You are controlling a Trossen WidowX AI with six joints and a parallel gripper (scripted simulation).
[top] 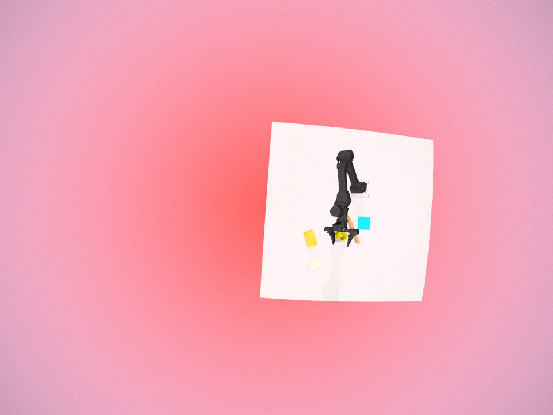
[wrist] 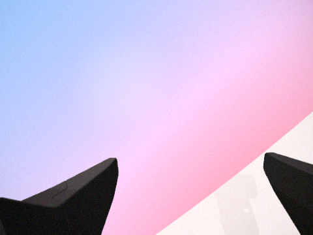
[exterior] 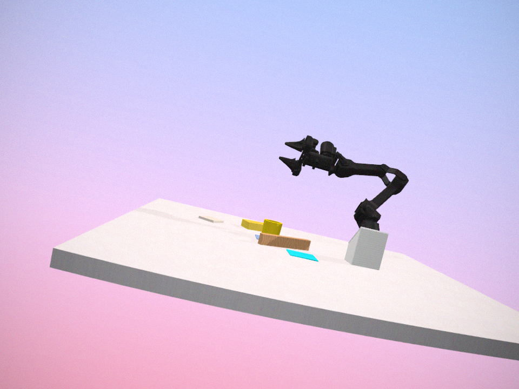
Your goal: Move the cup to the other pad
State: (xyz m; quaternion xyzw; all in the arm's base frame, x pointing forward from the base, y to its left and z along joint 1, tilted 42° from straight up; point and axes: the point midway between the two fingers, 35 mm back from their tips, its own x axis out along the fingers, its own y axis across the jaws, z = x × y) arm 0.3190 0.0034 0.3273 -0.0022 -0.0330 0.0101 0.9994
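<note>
The yellow cup lies 31 cm below my gripper tip, 10 cm to the left of it and 2 cm behind it. The rest, counted from my gripper tip: blue pad 35 cm below, 10 cm to the left, 1 cm behind; red marble 33 cm below, 10 cm to the left; green marble 33 cm below, 9 cm to the left, 1 cm behind.
</note>
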